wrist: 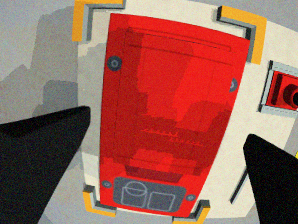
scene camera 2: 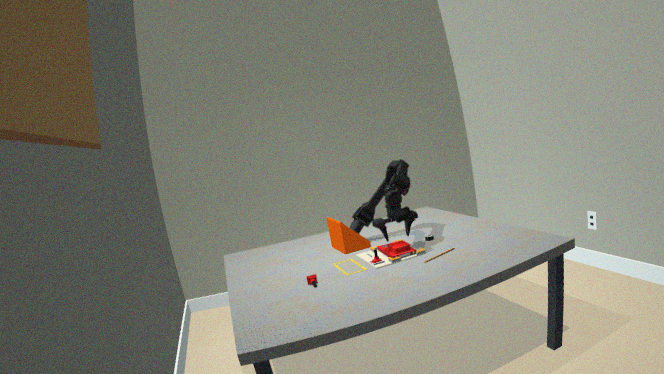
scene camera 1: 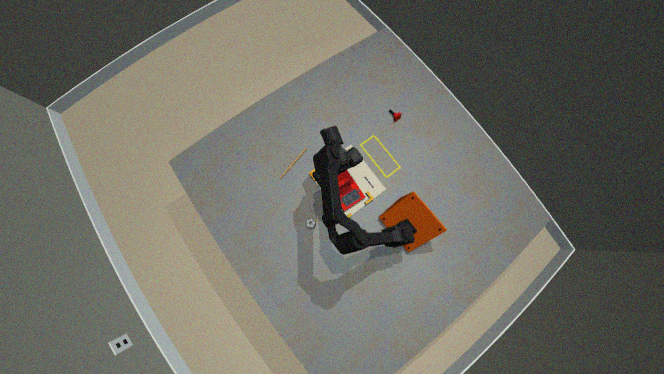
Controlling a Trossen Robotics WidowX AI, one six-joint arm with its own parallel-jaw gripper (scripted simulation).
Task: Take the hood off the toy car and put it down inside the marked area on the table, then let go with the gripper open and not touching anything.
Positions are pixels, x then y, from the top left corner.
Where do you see a red car hood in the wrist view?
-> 172,93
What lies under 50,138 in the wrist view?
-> The gripper.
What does the gripper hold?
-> Nothing.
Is the gripper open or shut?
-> Open.
